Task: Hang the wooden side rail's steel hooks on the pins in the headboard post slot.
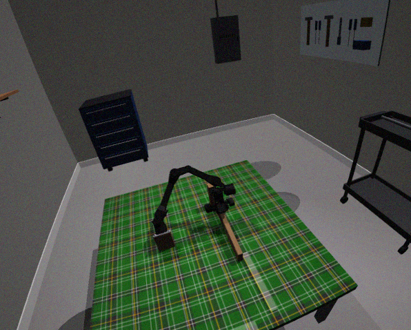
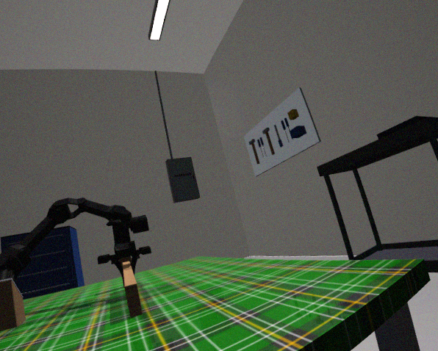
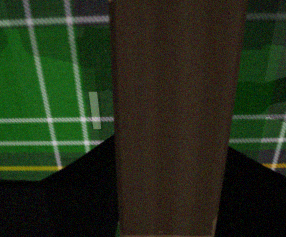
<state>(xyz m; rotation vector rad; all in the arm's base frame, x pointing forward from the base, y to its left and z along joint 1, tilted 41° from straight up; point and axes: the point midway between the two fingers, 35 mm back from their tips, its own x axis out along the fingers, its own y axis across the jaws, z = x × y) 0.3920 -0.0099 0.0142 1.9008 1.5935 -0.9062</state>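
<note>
My gripper tip is now 150 mm to the right of the headboard post, 40 mm below it and 30 mm short of it.
</note>
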